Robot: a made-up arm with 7 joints.
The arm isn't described. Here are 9 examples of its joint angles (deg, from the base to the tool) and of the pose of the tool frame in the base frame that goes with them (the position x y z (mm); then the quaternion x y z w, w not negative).
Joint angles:
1: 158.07 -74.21 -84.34 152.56 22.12 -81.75 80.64
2: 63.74 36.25 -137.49 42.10 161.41 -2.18 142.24
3: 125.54 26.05 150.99 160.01 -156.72 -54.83 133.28
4: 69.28 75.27 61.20 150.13 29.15 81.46 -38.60
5: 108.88 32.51 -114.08 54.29 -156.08 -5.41 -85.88
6: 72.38 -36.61 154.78 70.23 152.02 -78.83 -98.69
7: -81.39 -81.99 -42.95 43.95 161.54 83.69 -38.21
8: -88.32 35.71 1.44 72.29 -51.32 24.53 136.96
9: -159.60 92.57 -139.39 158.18 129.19 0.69 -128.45
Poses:
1: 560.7 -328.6 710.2 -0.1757 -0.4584 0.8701 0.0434
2: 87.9 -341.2 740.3 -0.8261 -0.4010 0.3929 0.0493
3: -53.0 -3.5 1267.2 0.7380 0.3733 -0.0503 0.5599
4: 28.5 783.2 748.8 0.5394 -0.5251 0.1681 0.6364
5: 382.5 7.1 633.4 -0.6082 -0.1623 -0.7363 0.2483
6: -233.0 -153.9 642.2 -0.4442 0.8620 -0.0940 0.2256
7: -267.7 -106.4 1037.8 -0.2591 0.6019 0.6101 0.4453
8: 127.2 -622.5 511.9 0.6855 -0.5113 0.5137 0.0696
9: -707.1 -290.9 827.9 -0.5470 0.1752 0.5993 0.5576
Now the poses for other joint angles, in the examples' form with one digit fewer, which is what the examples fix.
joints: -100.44 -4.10 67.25 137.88 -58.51 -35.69 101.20
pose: 264 62 1339 0.164 0.748 0.564 0.309
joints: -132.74 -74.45 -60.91 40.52 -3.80 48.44 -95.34
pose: -356 119 858 0.998 -0.041 -0.048 0.015
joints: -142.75 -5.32 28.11 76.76 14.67 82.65 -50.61
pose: -147 -536 840 -0.829 -0.224 -0.247 0.450
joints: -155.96 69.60 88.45 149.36 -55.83 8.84 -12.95
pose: -599 -450 1042 0.898 -0.052 0.147 0.412
